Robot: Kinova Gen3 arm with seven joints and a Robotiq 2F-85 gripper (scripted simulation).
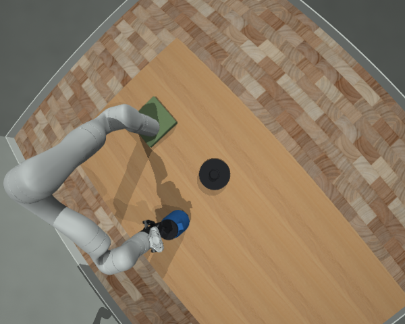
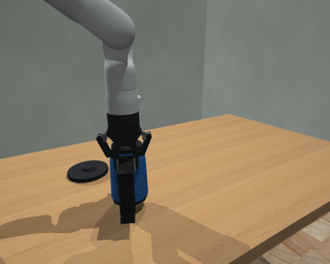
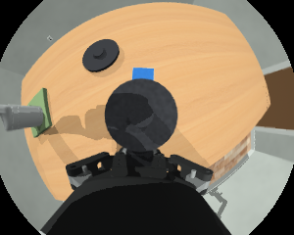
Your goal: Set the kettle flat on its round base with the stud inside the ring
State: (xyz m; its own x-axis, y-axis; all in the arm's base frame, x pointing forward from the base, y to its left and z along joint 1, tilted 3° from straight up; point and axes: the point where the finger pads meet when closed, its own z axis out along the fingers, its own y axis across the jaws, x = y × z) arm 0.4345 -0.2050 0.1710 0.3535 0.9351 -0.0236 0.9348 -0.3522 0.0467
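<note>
Right now the blue kettle is 1 cm ahead of my hand, 2 cm to the left of it and 4 cm below it. Also, from my hand: black round base: 6 cm behind, 33 cm to the left, 16 cm below.
</note>
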